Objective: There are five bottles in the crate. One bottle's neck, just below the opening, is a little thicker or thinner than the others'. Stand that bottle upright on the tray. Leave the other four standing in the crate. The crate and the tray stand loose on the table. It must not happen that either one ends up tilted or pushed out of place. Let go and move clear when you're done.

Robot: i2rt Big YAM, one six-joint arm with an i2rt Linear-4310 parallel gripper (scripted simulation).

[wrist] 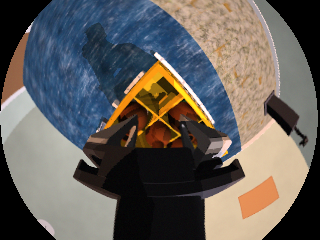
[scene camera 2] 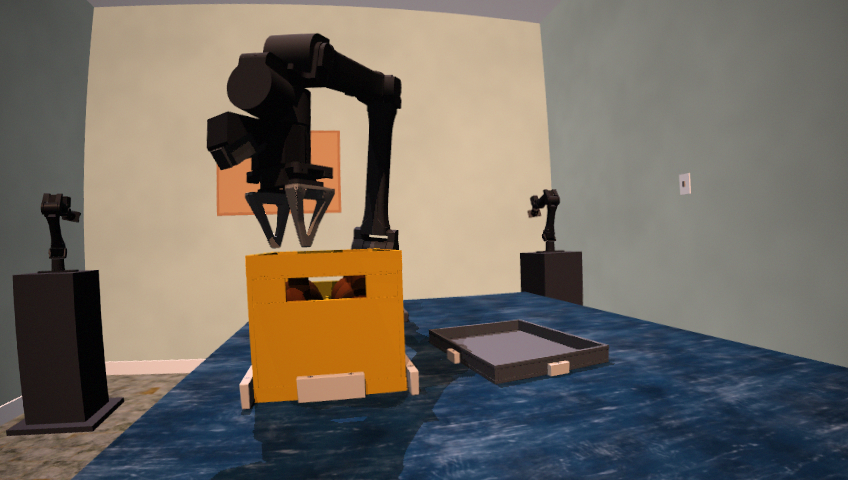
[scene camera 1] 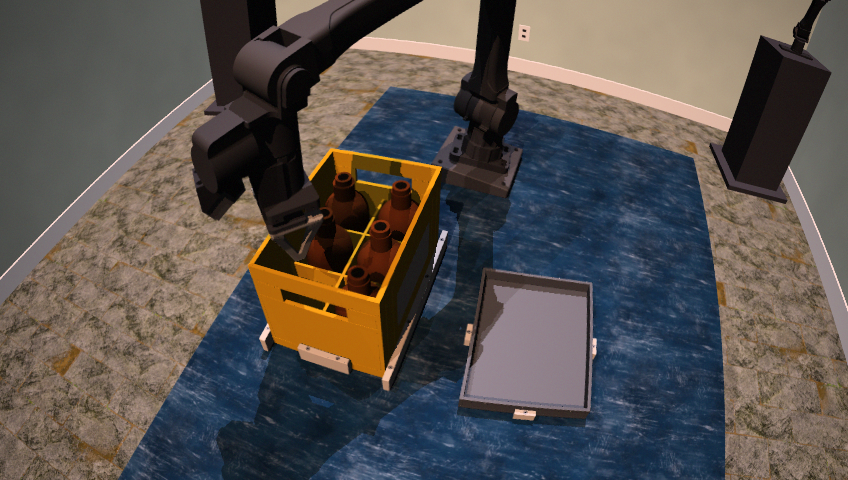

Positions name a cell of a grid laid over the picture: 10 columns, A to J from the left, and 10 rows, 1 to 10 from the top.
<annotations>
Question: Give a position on a dark grey tray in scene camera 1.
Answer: G8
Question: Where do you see an orange crate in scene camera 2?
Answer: D8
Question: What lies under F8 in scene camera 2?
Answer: A dark grey tray.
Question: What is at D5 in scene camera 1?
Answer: The gripper.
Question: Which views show the gripper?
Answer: The wrist view, scene camera 2 and scene camera 1: all of them.
</annotations>
